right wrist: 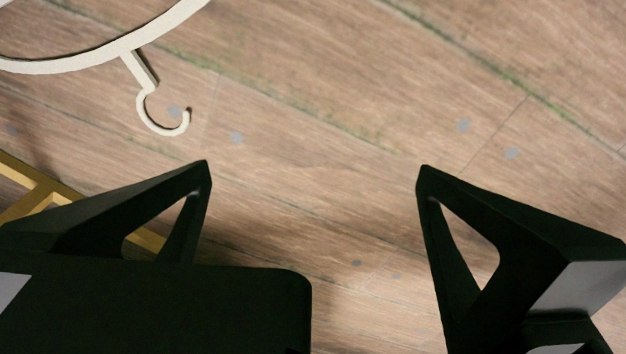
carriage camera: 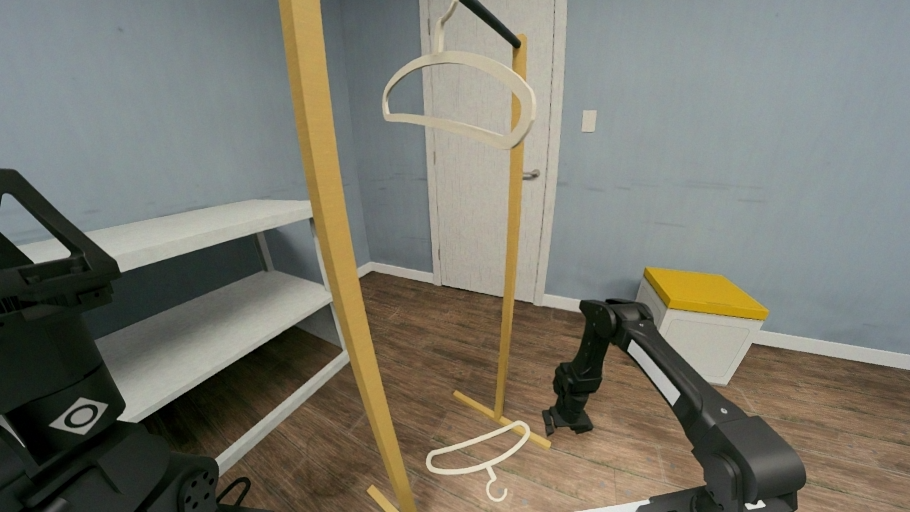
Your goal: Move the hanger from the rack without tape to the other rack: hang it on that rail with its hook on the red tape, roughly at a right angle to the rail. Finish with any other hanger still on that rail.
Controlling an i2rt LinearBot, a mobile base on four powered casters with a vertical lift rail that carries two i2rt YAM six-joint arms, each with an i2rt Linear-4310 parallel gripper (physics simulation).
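Frame: origin at the left arm's base, x ahead, y right, z down, level; centimetres.
Seen in the pictures: right gripper, fingertip midpoint: (right wrist: 313,173) (carriage camera: 561,433).
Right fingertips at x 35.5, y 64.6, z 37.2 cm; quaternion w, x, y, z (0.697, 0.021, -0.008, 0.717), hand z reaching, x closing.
Observation:
A point is followed by its place in that frame.
A white hanger (carriage camera: 476,60) @(x 27.7, y 36.0, z -54.2 cm) hangs from the dark rail (carriage camera: 490,22) @(x 43.9, y 40.3, z -66.4 cm) of a wooden rack (carriage camera: 325,191) @(x 15.5, y 20.2, z -39.5 cm), near the top of the carriage view; its upper hook is cut off there. Another white hanger (carriage camera: 458,471) @(x 35.9, y 31.7, z 58.2 cm) (right wrist: 145,35) @(x 38.7, y 45.6, z 57.5 cm) lies flat on the floor by the rack's far foot. No red tape shows on the visible rail. My right gripper (carriage camera: 566,431) @(x 35.5, y 64.6, z 37.2 cm) (right wrist: 313,173) @(x 35.5, y 64.6, z 37.2 cm) is open and empty, pointing down low over the floor; the fallen hanger lies beyond its fingers, to the upper left in the wrist view. My left gripper (carriage camera: 12,181) is open at the left edge, partly cut off.
A white shelf unit (carriage camera: 210,226) stands behind the rack's near post at the left. A white door (carriage camera: 470,210) @(x 165.3, y 45.5, z -6.8 cm) is behind the far post. A white box with a yellow lid (carriage camera: 703,291) @(x 76.6, y 150.0, z 14.1 cm) stands by the wall at the right. A rack foot (right wrist: 40,184) @(x 18.4, y 19.4, z 57.1 cm) shows in the wrist view.

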